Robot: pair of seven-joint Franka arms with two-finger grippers.
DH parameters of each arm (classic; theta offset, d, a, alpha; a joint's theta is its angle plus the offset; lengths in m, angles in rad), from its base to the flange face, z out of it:
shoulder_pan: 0 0.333 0 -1.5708
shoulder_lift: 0 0 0 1.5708
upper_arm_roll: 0 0.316 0.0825 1.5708
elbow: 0 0 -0.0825 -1.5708
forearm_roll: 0 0.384 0 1.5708
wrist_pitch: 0 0 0.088 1.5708
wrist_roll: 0 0.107 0 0
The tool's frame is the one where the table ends.
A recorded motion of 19 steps. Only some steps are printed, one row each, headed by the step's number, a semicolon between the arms.
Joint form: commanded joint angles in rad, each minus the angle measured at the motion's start. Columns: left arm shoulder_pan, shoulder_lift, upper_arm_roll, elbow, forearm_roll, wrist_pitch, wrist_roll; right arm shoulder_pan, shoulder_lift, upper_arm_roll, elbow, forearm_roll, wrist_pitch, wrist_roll.
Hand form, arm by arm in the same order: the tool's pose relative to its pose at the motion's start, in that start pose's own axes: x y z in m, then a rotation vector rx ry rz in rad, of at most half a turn. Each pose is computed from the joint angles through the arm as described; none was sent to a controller.
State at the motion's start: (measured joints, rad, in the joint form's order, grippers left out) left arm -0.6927 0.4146 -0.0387 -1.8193 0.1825 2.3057 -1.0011; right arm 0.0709 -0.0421 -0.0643 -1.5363 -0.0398 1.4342 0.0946
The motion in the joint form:
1: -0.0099 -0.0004 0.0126 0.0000 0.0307 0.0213 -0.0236; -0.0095 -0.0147 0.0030 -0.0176 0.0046 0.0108 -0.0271
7: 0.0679 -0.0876 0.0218 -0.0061 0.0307 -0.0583 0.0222; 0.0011 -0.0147 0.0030 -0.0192 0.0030 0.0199 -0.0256
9: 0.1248 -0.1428 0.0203 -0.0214 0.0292 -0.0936 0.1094; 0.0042 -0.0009 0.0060 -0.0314 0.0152 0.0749 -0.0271
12: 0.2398 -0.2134 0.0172 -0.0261 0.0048 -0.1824 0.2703; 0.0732 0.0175 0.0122 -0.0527 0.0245 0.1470 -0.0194
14: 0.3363 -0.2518 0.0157 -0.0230 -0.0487 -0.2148 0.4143; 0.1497 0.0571 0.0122 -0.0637 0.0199 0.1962 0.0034
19: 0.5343 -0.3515 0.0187 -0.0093 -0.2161 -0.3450 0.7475; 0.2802 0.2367 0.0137 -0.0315 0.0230 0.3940 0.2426
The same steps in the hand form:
1: 0.0026 0.0009 -0.0019 -0.0029 0.0345 -0.0040; -0.0032 0.0034 -0.0002 0.0063 0.0072 -0.0214
7: 0.0450 -0.0464 -0.0418 0.0216 0.0459 -0.0552; -0.0027 -0.0021 -0.0005 0.0048 0.0152 -0.0303
9: 0.0666 -0.0797 -0.0633 0.0325 0.0492 -0.0299; 0.0075 -0.0085 0.0070 0.0180 0.0434 -0.0398
12: 0.1039 -0.1455 -0.0908 0.0615 0.0163 -0.0044; 0.0151 -0.0528 0.0184 0.0277 0.0769 -0.1082
14: 0.1316 -0.1972 -0.1080 0.0369 -0.0092 0.0123; 0.0228 -0.0989 0.0388 0.0202 0.0785 -0.1627
19: 0.1629 -0.3095 -0.1561 -0.0702 -0.0860 0.0647; 0.0623 -0.2003 0.1059 0.0399 0.1285 -0.0588

